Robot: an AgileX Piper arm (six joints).
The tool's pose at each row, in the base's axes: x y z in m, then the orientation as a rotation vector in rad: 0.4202, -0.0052, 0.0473, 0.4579, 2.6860, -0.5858; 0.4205, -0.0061, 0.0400, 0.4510, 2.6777, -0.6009; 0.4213, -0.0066, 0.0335, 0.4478, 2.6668, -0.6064; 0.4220, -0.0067, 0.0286, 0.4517, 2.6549, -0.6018; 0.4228, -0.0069, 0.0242, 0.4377, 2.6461, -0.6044; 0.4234, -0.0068, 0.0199, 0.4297, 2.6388, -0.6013; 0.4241, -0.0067, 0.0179, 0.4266, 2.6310, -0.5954; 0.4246, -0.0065, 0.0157, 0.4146, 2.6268, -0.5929; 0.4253, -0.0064, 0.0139, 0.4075, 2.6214, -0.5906; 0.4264, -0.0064, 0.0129, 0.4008, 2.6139, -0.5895; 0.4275, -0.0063, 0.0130, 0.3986, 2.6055, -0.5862; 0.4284, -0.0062, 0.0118, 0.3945, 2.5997, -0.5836; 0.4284, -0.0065, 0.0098, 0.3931, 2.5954, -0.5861; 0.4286, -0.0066, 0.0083, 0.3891, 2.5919, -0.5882
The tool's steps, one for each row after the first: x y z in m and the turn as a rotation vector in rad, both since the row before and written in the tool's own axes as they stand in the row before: 0.0025, 0.0018, 0.0067, 0.0096, -0.0088, -0.0045; 0.0018, 0.0021, 0.0059, 0.0035, -0.0107, 0.0002; 0.0014, 0.0019, 0.0044, -0.0024, -0.0103, 0.0068; 0.0011, 0.0016, 0.0040, -0.0002, -0.0121, -0.0069; 0.0014, 0.0018, 0.0037, -0.0033, -0.0093, -0.0025; 0.0003, 0.0010, 0.0018, -0.0045, -0.0086, 0.0014; 0.0006, 0.0011, 0.0019, -0.0037, -0.0075, -0.0061; 0.0002, 0.0010, 0.0017, -0.0027, -0.0072, -0.0026; -0.0005, 0.0007, 0.0012, -0.0017, -0.0090, -0.0020; -0.0010, 0.0005, 0.0002, -0.0024, -0.0088, 0.0016; -0.0002, 0.0008, 0.0012, -0.0024, -0.0068, -0.0005; 0.0009, 0.0004, 0.0018, 0.0017, -0.0043, -0.0002; 0.0005, 0.0005, 0.0013, 0.0009, -0.0042, -0.0021
